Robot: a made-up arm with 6 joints.
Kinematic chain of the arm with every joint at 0, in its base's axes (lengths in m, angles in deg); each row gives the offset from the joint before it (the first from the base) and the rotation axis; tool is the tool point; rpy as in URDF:
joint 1: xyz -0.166 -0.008 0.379 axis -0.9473 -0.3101 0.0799
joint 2: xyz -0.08 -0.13 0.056 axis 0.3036 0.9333 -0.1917
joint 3: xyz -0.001 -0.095 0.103 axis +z
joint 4: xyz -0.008 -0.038 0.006 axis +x
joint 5: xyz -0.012 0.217 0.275 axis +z
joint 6: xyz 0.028 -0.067 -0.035 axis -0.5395 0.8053 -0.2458
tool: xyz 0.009 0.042 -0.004 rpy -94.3 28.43 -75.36
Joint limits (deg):
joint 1: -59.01..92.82
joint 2: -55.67..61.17
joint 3: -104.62..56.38
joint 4: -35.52..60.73
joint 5: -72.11..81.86
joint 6: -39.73..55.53
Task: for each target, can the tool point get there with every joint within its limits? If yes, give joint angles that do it. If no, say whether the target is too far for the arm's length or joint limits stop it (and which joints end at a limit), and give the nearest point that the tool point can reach.
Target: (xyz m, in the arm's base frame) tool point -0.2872 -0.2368 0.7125
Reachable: yes | joints -27.05 -7.05 24.48 -0.47 -5.95 17.65
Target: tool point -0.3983 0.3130 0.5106
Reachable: yes | joints 80.70 -40.57 -69.52 -15.71 23.98 21.21
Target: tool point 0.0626 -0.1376 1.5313
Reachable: no: too far | nearest point -0.1048 -0.0920 0.9701 | short by 0.587 m
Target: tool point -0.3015 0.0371 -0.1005
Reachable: no: joint limits stop it (at a limit: joint 1, joint 2, joint 3, joint 4, joint 5) | nearest point -0.1602 -0.0863 -0.0153 | short by 0.206 m
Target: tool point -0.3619 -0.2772 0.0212
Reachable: no: joint limits stop it (at a limit: joint 2, joint 3, joint 4, joint 6) | nearest point -0.1359 -0.1898 0.0266 | short by 0.242 m
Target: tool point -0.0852 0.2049 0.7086
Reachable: yes | joints 74.34 34.53 -52.99 2.11 35.06 32.71
